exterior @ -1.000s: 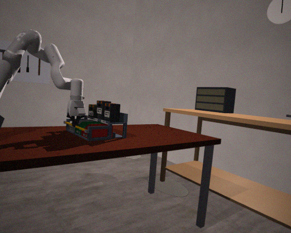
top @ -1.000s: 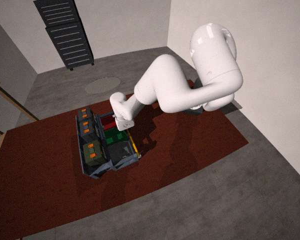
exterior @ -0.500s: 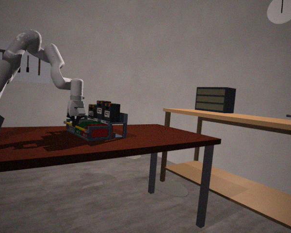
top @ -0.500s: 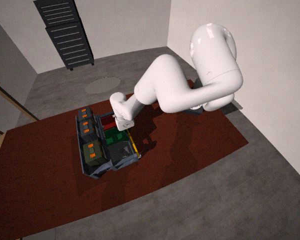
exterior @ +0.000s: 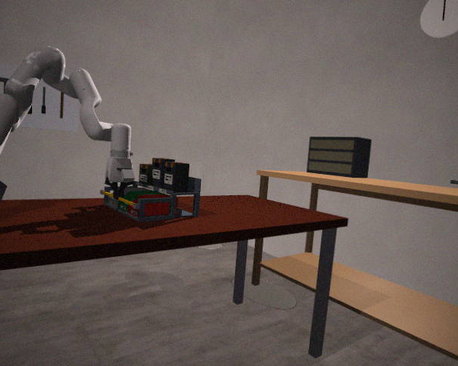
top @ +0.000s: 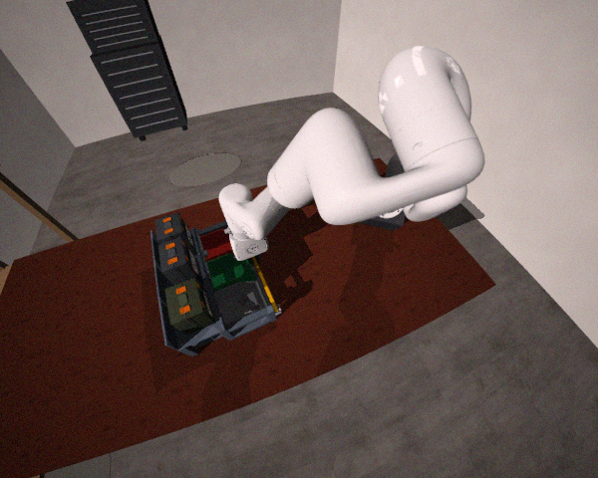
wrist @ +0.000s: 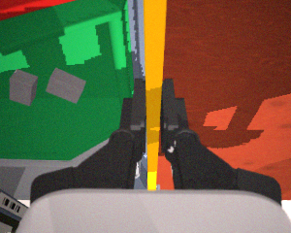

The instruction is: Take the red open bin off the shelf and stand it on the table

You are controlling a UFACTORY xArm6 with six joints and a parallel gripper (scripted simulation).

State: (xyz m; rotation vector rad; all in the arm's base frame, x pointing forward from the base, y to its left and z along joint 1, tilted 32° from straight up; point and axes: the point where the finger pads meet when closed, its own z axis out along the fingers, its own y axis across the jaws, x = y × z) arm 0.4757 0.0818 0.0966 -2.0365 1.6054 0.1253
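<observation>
My gripper is now 100 mm short of the green bin, 30 mm to the right of it and 30 mm above it. Round my hand: grey bin 140 mm to the left, 60 mm ahead, 30 mm below; yellow bar 20 mm below; red open bin 130 mm ahead, 80 mm to the right, 30 mm below.
</observation>
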